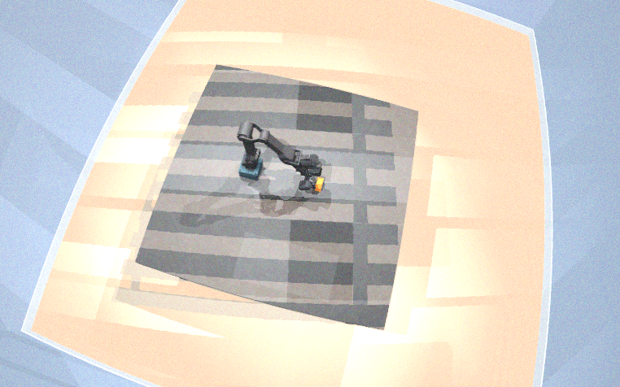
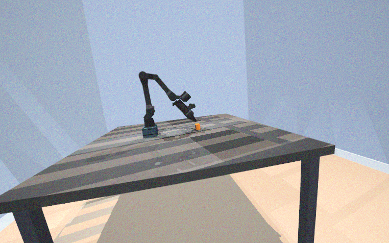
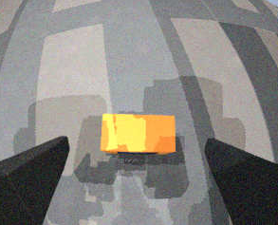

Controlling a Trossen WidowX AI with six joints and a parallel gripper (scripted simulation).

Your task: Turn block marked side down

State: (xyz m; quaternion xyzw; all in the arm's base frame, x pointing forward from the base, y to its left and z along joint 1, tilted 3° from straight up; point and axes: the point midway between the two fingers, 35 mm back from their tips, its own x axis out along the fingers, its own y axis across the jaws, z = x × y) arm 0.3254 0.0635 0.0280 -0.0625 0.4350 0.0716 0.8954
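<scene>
Right now my gripper tip is 10 mm short of the orange block and 50 mm above it.
</scene>
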